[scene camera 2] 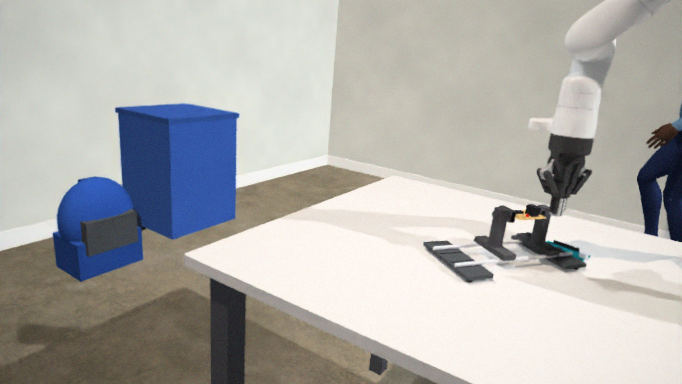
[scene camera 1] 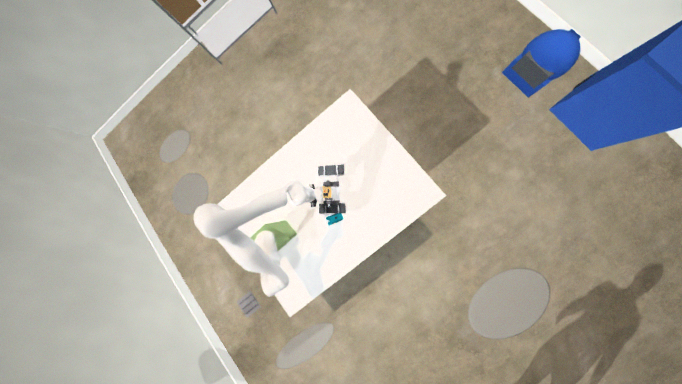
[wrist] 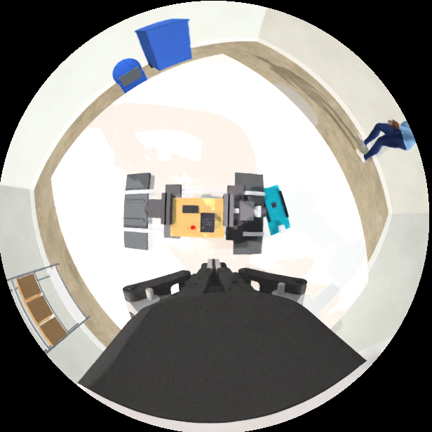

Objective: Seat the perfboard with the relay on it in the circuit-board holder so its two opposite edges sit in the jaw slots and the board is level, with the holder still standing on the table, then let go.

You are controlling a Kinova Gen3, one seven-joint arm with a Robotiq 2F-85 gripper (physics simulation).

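Places are measured from the arm's base along level axes (x ahead, y left, z up), in metres.
Pixels of known places: gripper, fingertip midpoint: (scene camera 2: 555,215); arm's base, link origin: (scene camera 1: 265,237).
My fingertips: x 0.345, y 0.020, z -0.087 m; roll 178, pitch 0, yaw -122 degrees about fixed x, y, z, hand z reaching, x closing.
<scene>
Ahead of a thing's pixels: the offset from my fingertips to its middle. Level surfaces: height alone.
The orange-yellow perfboard @[dy -0.015, dx +0.060, dz -0.009 m] (scene camera 1: 326,192) (scene camera 2: 531,217) (wrist: 187,217) with a black relay (wrist: 207,222) on top lies between the two upright jaws of the dark grey circuit-board holder @[dy +0.000, dx +0.083, dz -0.065 m] (scene camera 1: 331,170) (scene camera 2: 496,235) (wrist: 137,210). Its two opposite edges meet the jaws. It looks about level in scene camera 2, but whether both edges are inside the slots is too small to tell. The holder stands on the table. My gripper (scene camera 2: 558,210) (wrist: 213,266) is shut and empty. It points down beside the holder, at about the height of the jaw tops, apart from the board in the wrist view.
A teal part @[dy -0.156, dx -0.016, dz -0.117 m] (scene camera 1: 334,219) (scene camera 2: 570,250) (wrist: 276,210) lies on the white table @[dz -0.123 m] (scene camera 1: 400,185) (scene camera 2: 350,280) close to the holder's end. A green shape (scene camera 1: 282,232) shows near the arm's base. A person (scene camera 2: 660,175) (wrist: 387,137) stands beyond the table.
</scene>
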